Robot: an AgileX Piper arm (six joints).
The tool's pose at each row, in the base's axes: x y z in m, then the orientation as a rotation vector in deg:
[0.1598 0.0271 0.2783 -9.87 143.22 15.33]
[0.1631 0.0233 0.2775 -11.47 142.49 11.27]
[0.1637 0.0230 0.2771 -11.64 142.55 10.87]
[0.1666 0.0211 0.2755 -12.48 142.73 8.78]
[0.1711 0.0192 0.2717 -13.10 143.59 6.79]
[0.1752 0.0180 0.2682 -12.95 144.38 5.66]
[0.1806 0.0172 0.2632 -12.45 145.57 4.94]
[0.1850 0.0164 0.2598 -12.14 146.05 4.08]
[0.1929 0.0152 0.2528 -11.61 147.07 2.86]
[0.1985 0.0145 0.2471 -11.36 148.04 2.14]
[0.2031 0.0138 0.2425 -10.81 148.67 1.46]
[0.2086 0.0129 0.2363 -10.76 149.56 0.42]
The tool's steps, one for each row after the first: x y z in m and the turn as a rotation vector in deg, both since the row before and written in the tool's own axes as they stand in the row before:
[-0.0019 -0.0044 0.0016 2.53 -0.59 -2.21]
[-0.0002 -0.0004 0.0006 0.25 0.08 -0.21]
[-0.0011 -0.0026 0.0026 1.30 0.29 -1.08]
[-0.0010 -0.0029 0.0053 1.26 0.96 -0.82]
[-0.0011 -0.0021 0.0050 0.82 0.80 -0.08]
[-0.0014 -0.0019 0.0070 0.58 1.16 0.30]
[-0.0016 -0.0016 0.0051 0.66 0.48 0.07]
[-0.0025 -0.0025 0.0100 0.94 1.02 0.20]
[-0.0015 -0.0015 0.0077 0.52 0.98 0.10]
[-0.0014 -0.0013 0.0063 0.57 0.62 0.30]
[-0.0014 -0.0015 0.0081 0.70 0.93 -0.12]

